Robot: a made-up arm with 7 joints.
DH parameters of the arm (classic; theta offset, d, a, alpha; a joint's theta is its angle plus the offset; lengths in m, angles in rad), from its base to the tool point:
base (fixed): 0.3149 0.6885 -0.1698 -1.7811
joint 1: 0 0.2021 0.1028 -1.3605
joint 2: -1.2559 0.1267 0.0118 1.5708
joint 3: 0 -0.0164 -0.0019 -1.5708
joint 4: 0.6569 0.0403 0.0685 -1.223
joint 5: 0 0.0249 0.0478 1.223
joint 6: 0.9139 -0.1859 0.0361 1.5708
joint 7: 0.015 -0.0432 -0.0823 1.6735
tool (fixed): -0.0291 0.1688 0 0
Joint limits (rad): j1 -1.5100..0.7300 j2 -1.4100..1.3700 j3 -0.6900..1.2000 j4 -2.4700..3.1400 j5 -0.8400..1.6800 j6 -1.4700..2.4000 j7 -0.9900..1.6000
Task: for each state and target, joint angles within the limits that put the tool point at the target. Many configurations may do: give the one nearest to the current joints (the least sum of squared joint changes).
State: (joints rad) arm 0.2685 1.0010 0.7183 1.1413 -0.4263 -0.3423 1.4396
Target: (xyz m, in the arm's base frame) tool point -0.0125 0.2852 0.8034
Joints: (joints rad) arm 0.2223 0.7988 0.9930 1.5517 0.2537 -0.0223 1.2635
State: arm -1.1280 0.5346 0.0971 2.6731 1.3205 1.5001 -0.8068
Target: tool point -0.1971 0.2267 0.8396
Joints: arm -0.9185 0.1808 0.0821 2.4114 1.3663 2.0709 -0.9900
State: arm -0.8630 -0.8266 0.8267 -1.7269 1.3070 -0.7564 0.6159
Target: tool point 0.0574 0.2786 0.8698
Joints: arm -0.5765 -0.6652 0.6982 -1.6563 1.5607 -0.7065 0.4690
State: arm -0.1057 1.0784 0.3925 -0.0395 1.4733 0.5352 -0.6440
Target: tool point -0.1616 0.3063 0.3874
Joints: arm 0.3186 1.2664 0.5011 0.3000 1.6464 0.3435 -0.9900
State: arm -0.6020 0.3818 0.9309 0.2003 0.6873 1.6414 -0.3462
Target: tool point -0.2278 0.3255 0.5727
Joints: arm -0.6285 0.0499 0.9302 0.0004 1.1552 0.9912 -0.9719
